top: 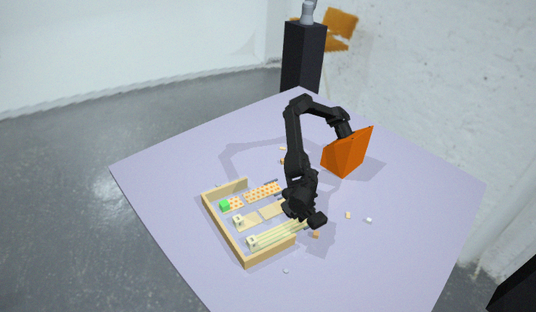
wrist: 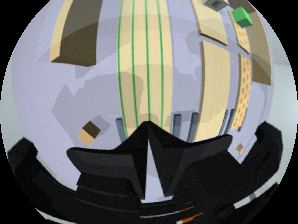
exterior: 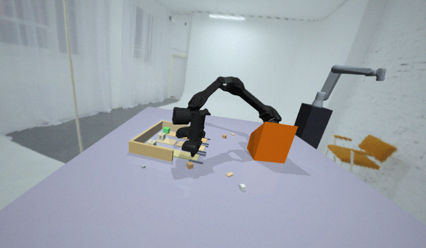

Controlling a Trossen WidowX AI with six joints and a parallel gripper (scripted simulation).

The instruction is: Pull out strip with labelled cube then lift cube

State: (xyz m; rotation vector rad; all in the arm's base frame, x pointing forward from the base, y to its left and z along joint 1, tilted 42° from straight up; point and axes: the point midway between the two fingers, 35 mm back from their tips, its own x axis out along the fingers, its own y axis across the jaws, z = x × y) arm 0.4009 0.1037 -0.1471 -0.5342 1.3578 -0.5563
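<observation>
The strip is 90 mm ahead of my gripper tip and 10 mm to the right of it.
</observation>
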